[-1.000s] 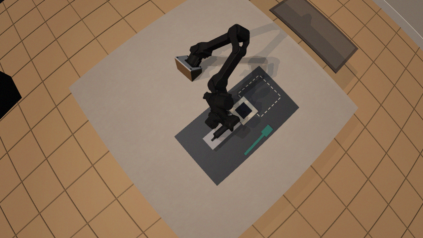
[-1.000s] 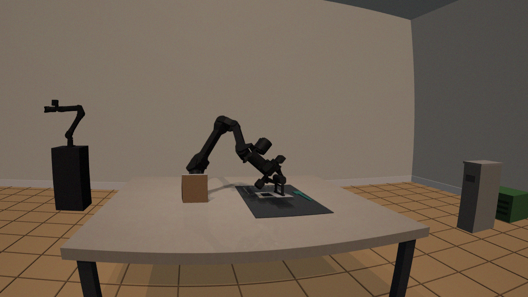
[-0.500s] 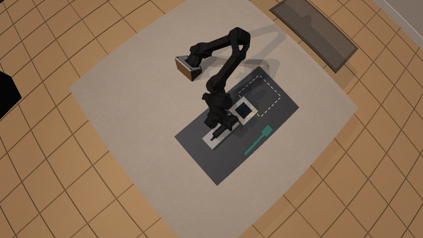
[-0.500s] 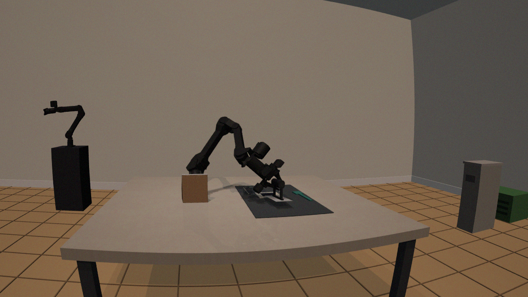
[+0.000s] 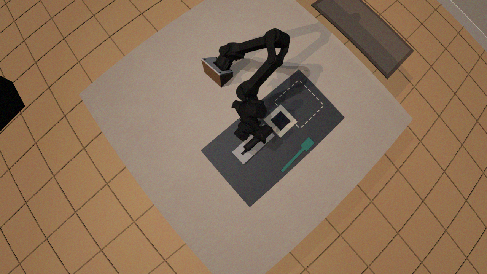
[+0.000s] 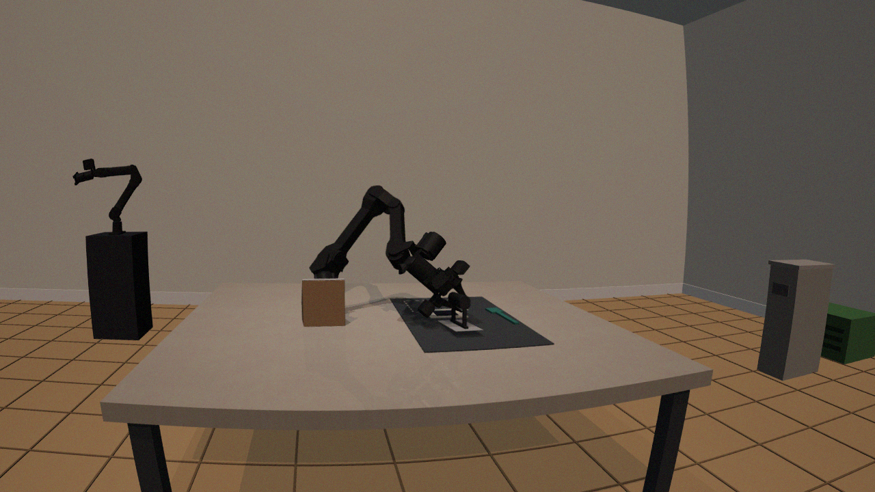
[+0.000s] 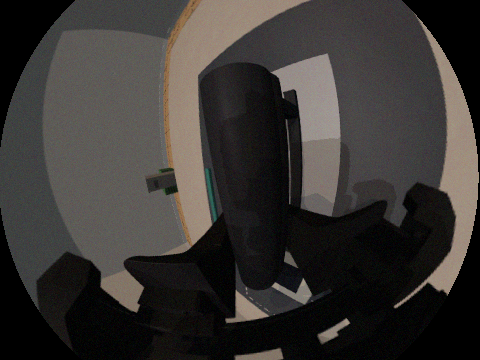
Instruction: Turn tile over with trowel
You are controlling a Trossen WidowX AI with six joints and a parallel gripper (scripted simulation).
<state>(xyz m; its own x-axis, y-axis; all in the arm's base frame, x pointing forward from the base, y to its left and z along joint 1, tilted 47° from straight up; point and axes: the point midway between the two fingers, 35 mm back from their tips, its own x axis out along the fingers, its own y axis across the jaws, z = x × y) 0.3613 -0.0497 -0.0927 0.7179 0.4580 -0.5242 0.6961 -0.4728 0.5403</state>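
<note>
Now: the dark mat 90 mm to the left of my gripper tip, 80 mm below it and 10 mm ahead of it. From my gripper tip the other things lie so: tile: 150 mm to the left, 50 mm below, 20 mm behind; then green trowel: 150 mm ahead, 110 mm to the left, 50 mm below.
</note>
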